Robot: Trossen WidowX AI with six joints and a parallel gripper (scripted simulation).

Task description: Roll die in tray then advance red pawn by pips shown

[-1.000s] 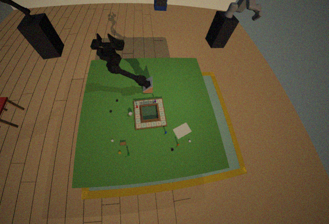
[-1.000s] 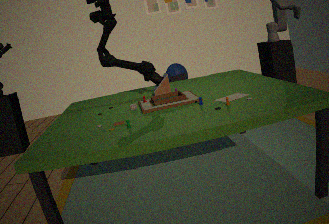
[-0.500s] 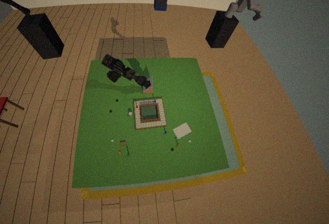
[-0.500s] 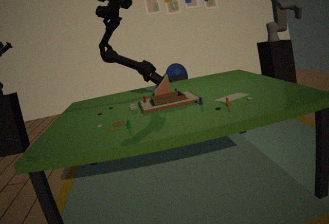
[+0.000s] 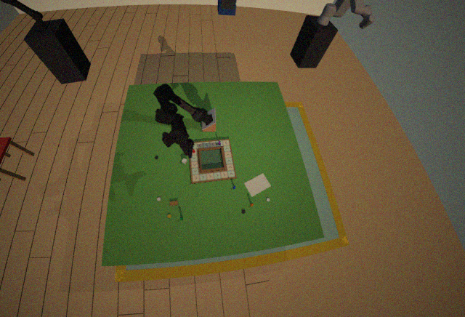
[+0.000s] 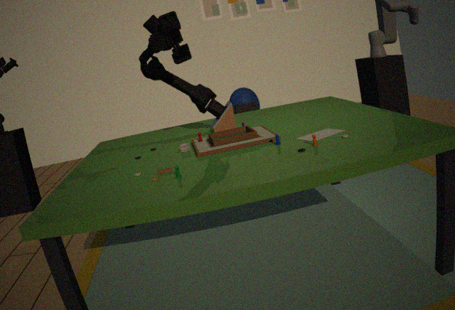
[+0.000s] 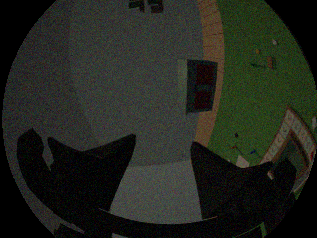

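My gripper tip is 15 cm past the white die, 5 cm to the left of it and 39 cm above it. The rest, counted from my gripper tip: red pawn: 20 cm behind, 2 cm to the left, 37 cm below; then green tray: 13 cm behind, 13 cm to the left, 40 cm below; then brown stick: 11 cm ahead, 14 cm to the right, 40 cm below.
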